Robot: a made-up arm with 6 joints.
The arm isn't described. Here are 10 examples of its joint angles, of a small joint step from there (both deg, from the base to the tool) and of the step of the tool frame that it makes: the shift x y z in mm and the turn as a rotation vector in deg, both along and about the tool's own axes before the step.
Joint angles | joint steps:
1: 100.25 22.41 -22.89 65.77 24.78 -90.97 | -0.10 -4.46 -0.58 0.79 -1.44 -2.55
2: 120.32 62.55 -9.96 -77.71 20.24 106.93 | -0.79 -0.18 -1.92 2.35 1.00 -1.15
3: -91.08 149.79 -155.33 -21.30 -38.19 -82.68 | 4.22 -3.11 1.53 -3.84 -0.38 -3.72
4: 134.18 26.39 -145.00 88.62 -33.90 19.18 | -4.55 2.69 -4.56 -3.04 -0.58 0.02
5: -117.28 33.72 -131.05 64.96 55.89 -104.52 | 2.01 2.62 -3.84 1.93 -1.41 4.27
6: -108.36 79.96 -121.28 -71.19 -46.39 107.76 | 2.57 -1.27 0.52 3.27 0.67 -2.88
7: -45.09 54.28 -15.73 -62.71 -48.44 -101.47 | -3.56 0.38 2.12 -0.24 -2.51 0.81
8: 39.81 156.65 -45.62 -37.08 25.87 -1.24 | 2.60 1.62 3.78 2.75 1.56 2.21
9: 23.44 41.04 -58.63 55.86 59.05 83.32 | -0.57 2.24 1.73 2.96 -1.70 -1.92
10: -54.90 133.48 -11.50 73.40 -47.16 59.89 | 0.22 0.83 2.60 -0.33 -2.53 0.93
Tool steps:
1: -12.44 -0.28 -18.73 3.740 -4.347 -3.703
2: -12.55 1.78 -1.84 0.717 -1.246 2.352
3: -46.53 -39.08 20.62 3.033 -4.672 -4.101
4: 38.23 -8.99 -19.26 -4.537 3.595 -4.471
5: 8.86 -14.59 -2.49 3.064 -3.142 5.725
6: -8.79 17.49 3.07 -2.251 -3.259 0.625
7: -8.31 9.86 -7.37 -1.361 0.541 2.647
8: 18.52 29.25 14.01 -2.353 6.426 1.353
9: -15.27 5.96 15.72 -0.063 0.426 2.619
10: -13.39 -10.67 -1.28 -0.532 -2.383 -1.897
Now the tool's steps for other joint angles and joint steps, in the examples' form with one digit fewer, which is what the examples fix.
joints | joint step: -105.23 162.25 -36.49 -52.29 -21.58 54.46 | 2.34 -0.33 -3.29 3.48 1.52 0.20
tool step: -23.9 6.2 3.1 2.28 -3.04 0.29
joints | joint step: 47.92 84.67 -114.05 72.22 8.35 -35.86 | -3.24 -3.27 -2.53 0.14 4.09 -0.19
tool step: -45.0 24.6 -25.4 -3.43 -2.65 -2.84
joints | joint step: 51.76 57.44 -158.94 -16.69 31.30 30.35 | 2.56 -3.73 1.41 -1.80 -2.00 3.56
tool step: -38.8 -6.2 -20.9 -1.33 -3.86 4.84
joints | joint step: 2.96 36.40 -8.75 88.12 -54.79 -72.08 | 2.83 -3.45 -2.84 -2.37 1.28 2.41
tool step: -26.1 5.3 -9.3 -5.52 -4.91 5.67
